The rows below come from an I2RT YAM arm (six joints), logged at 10 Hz.
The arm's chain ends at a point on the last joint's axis. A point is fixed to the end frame.
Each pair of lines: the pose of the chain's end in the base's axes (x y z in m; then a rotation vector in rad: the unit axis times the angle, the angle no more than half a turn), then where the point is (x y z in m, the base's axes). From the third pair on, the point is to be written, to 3 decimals.
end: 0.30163 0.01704 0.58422 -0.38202 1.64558 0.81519
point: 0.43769 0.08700 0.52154
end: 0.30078 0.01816 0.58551 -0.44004 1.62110 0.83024
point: 0.43525 0.09356 0.52578
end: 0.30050 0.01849 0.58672 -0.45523 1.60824 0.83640
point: 0.435 0.096 0.529
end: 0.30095 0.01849 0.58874 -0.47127 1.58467 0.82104
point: 0.437 0.095 0.534
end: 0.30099 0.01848 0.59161 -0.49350 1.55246 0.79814
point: 0.439 0.095 0.542
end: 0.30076 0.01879 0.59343 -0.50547 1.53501 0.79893
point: 0.439 0.096 0.546
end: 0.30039 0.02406 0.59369 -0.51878 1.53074 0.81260
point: 0.437 0.104 0.546
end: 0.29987 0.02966 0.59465 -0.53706 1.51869 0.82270
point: 0.436 0.112 0.549
